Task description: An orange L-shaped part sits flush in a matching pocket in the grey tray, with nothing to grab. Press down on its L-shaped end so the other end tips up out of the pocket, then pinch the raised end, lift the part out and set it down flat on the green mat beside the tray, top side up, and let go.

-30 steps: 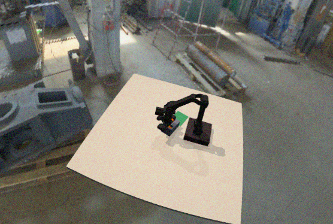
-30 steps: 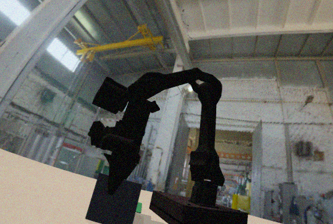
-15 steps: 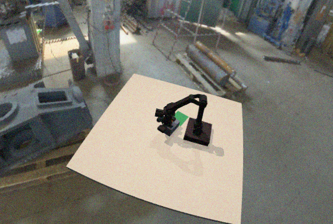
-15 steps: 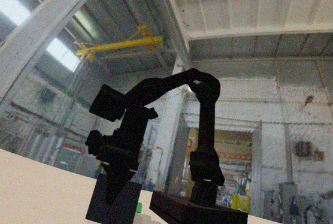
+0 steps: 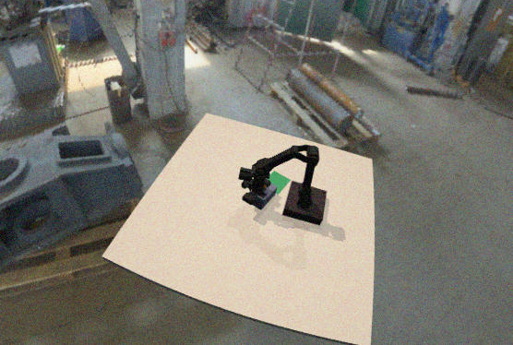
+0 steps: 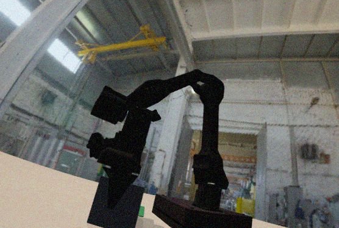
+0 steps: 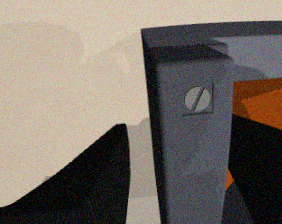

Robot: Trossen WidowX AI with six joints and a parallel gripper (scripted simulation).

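My gripper tip is now 20 mm past the orange L-shaped part and 40 mm to the left of it. The rest, counted from my gripper tip: green mat (70 mm behind, 210 mm to the right, 50 mm below).
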